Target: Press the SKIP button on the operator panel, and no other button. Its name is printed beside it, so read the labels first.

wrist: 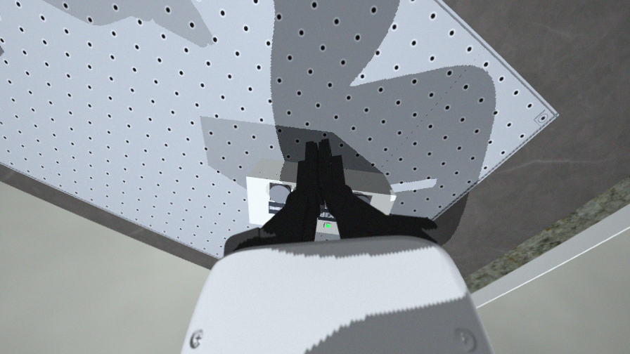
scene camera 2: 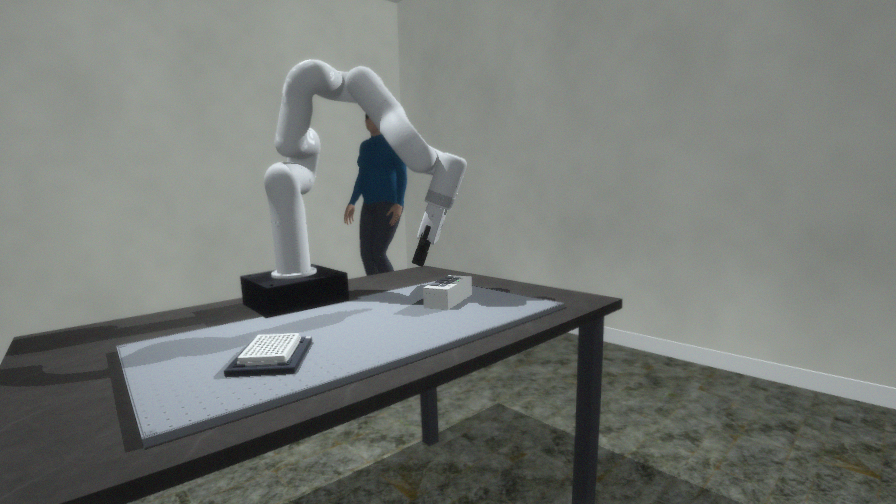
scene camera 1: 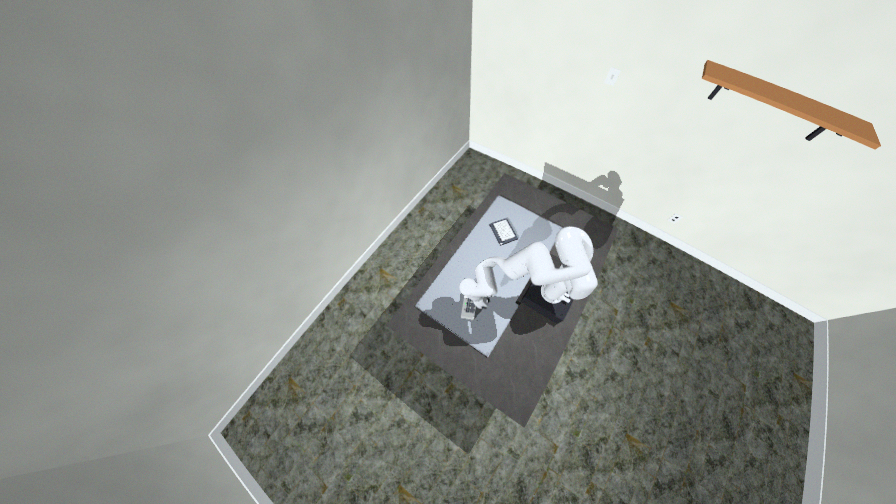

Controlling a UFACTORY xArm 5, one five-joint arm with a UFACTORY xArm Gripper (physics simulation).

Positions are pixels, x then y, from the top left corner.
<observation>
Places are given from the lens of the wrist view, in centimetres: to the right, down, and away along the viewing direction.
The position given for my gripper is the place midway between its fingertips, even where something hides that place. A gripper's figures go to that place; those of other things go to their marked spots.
my gripper (wrist: 321, 154): 0, -2, 14
operator panel (wrist: 266, 172): -6, 0, 22
</observation>
